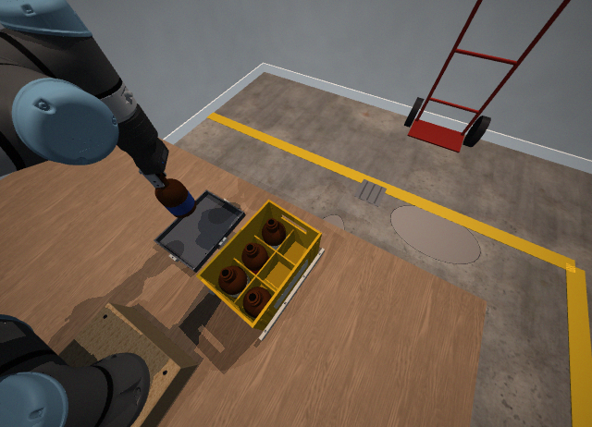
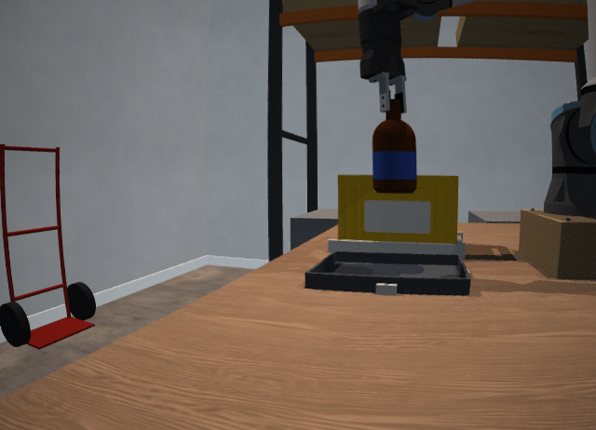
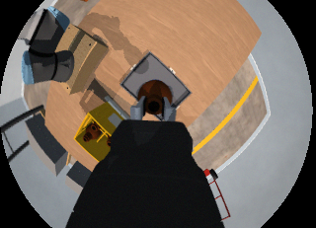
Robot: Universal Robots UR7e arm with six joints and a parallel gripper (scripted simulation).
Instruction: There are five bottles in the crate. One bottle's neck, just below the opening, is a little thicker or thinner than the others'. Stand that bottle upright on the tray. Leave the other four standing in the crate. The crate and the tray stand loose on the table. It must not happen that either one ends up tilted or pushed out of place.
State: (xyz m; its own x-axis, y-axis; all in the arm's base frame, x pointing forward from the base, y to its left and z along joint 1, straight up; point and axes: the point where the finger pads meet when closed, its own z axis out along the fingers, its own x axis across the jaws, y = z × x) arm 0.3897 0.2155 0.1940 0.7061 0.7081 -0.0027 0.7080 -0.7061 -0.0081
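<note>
The dark tray lies 280 mm below my hand. Round my hand: glass bottle: 70 mm behind, 340 mm to the right, 210 mm below; then yellow crate: 30 mm ahead, 290 mm to the right, 210 mm below.
</note>
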